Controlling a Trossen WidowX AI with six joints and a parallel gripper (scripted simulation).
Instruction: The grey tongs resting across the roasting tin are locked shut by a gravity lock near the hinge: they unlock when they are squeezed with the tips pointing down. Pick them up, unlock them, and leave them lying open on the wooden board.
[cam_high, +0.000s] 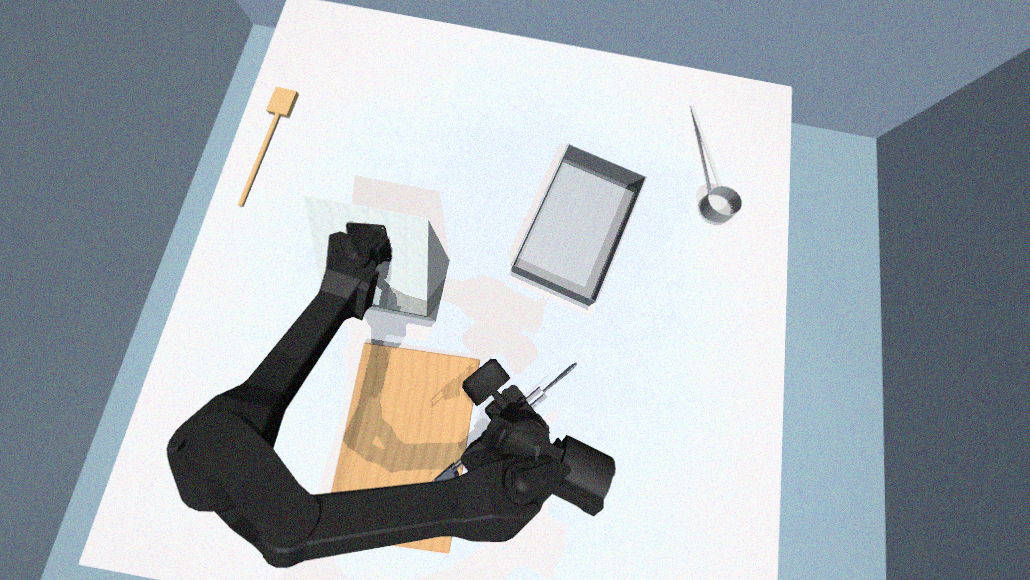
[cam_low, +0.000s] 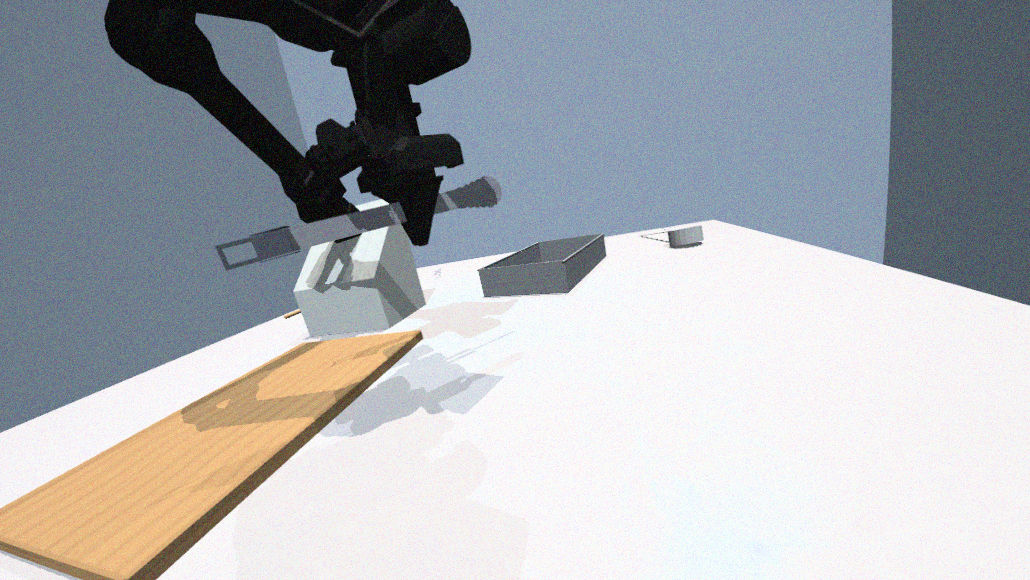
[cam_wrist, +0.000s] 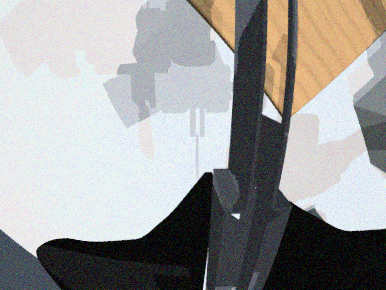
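Now: the wooden board 200 mm behind my gripper tip, 140 mm below it and 100 mm to the right of it. Round my gripper tip: yellow lock piece (60 mm to the right, 60 mm behind, 40 mm above); roasting tin (380 mm to the left, 110 mm below, 110 mm ahead).
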